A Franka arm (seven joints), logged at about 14 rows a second.
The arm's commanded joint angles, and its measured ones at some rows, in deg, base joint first. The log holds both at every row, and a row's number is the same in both.
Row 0, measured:
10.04 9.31 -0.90 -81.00 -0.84 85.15 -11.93
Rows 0 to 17, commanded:
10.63 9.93 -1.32 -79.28 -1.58 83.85 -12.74
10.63 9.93 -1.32 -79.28 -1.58 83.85 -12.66
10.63 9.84 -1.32 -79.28 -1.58 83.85 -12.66
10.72 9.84 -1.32 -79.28 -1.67 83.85 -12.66
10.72 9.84 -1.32 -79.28 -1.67 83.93 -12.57
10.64 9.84 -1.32 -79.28 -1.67 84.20 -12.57
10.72 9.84 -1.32 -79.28 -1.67 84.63 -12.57
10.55 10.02 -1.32 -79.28 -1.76 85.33 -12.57
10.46 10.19 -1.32 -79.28 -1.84 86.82 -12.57
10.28 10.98 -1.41 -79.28 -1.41 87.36 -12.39
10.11 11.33 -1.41 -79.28 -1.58 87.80 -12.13
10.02 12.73 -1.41 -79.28 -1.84 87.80 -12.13
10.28 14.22 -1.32 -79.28 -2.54 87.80 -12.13
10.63 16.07 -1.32 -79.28 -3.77 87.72 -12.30
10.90 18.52 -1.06 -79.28 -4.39 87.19 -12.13
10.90 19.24 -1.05 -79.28 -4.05 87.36 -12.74
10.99 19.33 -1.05 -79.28 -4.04 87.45 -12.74
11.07 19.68 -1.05 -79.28 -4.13 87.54 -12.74
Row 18, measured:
10.55 18.92 -0.97 -81.03 -3.25 88.25 -11.93
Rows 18 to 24, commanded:
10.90 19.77 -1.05 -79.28 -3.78 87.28 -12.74
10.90 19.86 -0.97 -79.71 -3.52 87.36 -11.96
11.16 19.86 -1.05 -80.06 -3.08 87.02 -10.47
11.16 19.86 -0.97 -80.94 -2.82 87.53 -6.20
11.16 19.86 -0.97 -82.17 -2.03 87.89 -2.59
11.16 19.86 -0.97 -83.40 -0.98 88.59 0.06
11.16 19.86 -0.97 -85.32 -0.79 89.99 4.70
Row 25, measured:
10.78 20.18 -0.86 -82.24 -1.90 88.32 -2.06
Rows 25 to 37, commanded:
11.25 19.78 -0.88 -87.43 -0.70 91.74 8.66
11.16 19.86 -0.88 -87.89 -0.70 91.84 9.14
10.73 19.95 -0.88 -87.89 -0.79 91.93 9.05
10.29 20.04 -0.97 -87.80 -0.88 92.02 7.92
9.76 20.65 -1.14 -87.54 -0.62 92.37 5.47
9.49 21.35 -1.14 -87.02 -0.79 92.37 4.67
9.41 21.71 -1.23 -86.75 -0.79 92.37 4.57
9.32 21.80 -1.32 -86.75 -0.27 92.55 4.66
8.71 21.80 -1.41 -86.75 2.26 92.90 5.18
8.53 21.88 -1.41 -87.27 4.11 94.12 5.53
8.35 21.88 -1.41 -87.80 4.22 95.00 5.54
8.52 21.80 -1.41 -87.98 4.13 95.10 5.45
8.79 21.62 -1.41 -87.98 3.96 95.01 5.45
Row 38, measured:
8.99 22.07 -1.66 -87.30 2.89 94.19 5.79
